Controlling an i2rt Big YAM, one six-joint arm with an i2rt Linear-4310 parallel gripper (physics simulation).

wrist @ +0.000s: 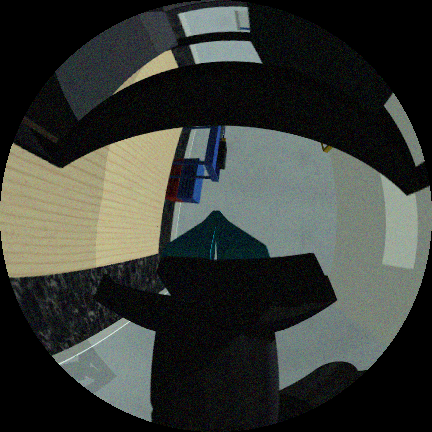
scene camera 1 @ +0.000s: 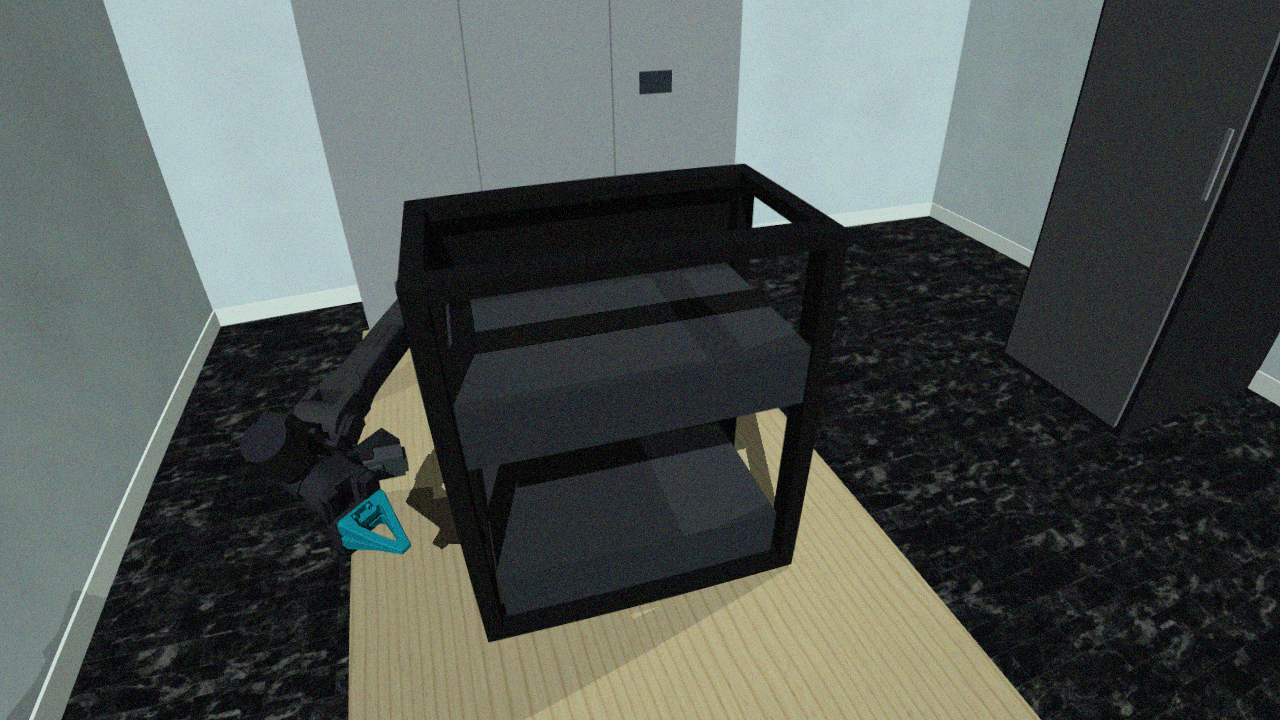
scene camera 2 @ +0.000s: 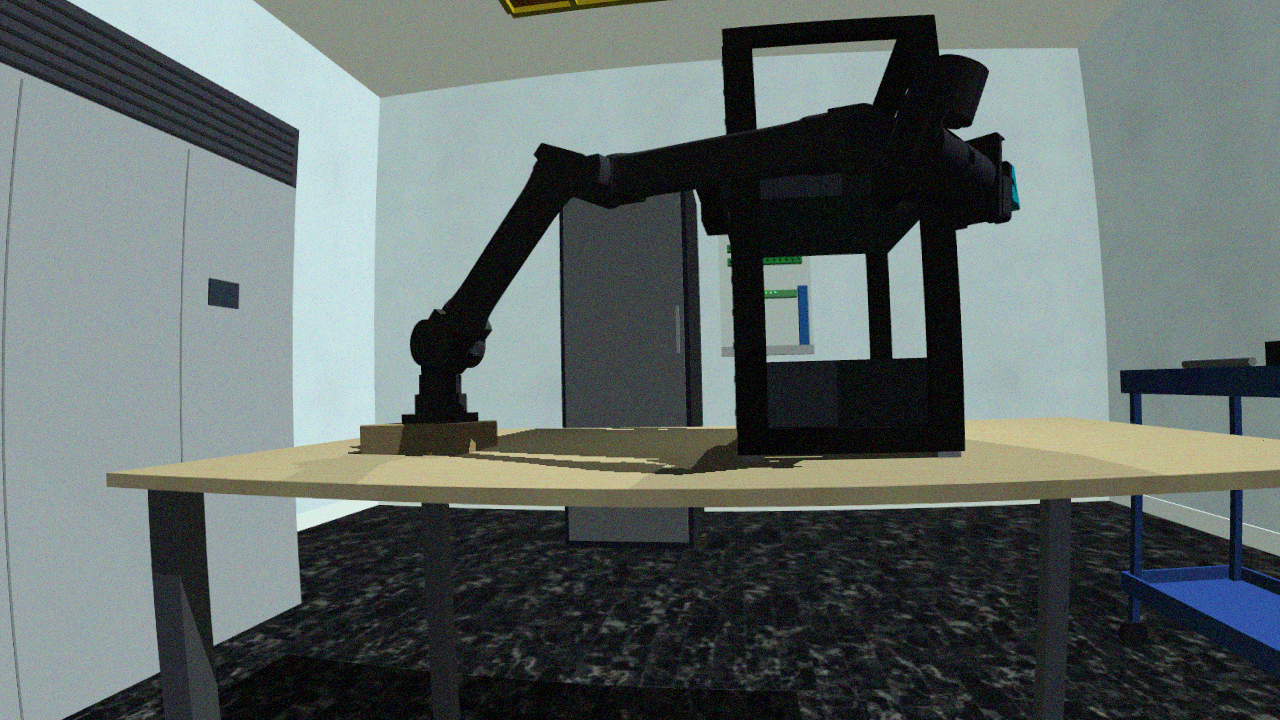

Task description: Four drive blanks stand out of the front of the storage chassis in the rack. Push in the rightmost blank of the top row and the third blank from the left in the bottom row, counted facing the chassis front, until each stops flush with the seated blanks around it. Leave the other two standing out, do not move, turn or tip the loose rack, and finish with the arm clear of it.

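Pixels of known places: gripper, fingertip midpoint: (wrist: 215,215) (scene camera 1: 406,549) (scene camera 2: 1014,208); arm's base, link origin: (scene camera 2: 441,422).
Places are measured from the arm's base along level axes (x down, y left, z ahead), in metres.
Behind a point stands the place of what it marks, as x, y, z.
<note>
The black loose rack (scene camera 1: 462,501) @(-0.260, -0.086, 0.797) (scene camera 2: 750,313) @(-0.147, -0.117, 0.527) (wrist: 220,95) @(-0.267, -0.104, 0.772) stands upright on the table. A dark grey chassis (scene camera 1: 626,402) @(-0.364, 0.126, 0.784) sits in its upper part; its drive-blank front faces away in scene camera 1 and the arm largely covers it in scene camera 2. The four standing-out blanks cannot be made out in any view. My gripper (scene camera 1: 404,544) @(-0.260, -0.151, 0.860) (wrist: 215,215) @(-0.260, -0.151, 0.860) is shut and empty, its teal fingers together. It is beside the rack, on the left in scene camera 1, pointing past the rack's back. In scene camera 2 the teal fingers (scene camera 2: 1015,186) @(-0.260, -0.151, 0.860) show past the rack's right post.
A second dark grey unit (scene camera 1: 617,528) @(-0.084, 0.117, 0.725) (scene camera 2: 850,394) @(-0.037, -0.074, 0.655) lies low in the rack. My arm (scene camera 2: 671,165) @(-0.330, -0.191, 0.442) stretches from its wooden base block (scene camera 2: 425,437) @(0.018, -0.089, 0.025) along the rack's side; any gap between them is unclear. The wooden table (scene camera 1: 716,644) @(0.045, 0.233, 0.876) (scene camera 2: 581,479) @(0.046, -0.292, 0.351) supports both. A blue cart (scene camera 2: 1199,382) stands at right.
</note>
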